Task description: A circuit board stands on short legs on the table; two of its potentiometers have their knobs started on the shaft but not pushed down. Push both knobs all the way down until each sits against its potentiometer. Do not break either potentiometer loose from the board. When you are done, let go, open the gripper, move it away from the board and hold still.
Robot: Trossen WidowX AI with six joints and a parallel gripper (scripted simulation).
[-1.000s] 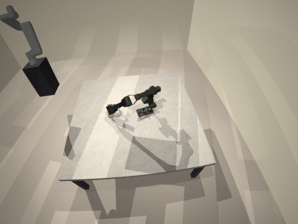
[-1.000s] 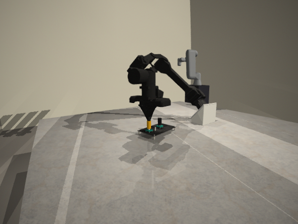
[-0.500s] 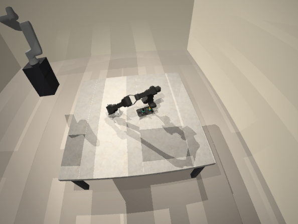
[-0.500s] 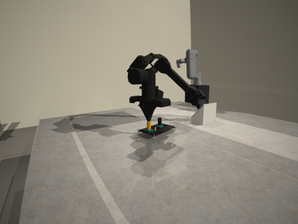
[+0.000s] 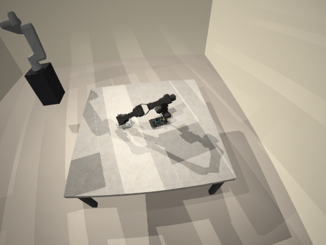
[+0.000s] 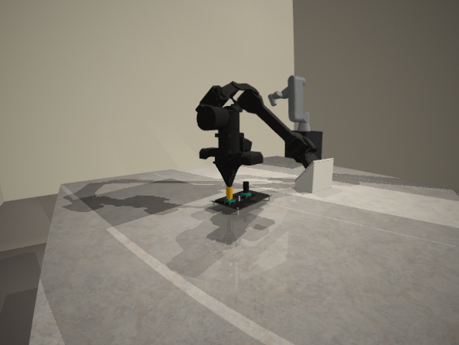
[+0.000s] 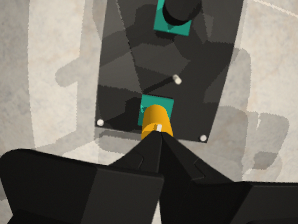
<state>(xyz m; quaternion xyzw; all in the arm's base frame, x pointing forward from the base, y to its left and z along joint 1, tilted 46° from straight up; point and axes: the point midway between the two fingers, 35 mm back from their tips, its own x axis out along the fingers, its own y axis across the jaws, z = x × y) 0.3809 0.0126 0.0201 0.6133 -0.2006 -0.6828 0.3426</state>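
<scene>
The orange knob is 1 cm below my gripper tip. The rest, counted from my gripper tip: green potentiometer: 7 cm behind, 2 cm to the right, 3 cm below; black knob: 7 cm behind, 2 cm to the right, 2 cm below.
</scene>
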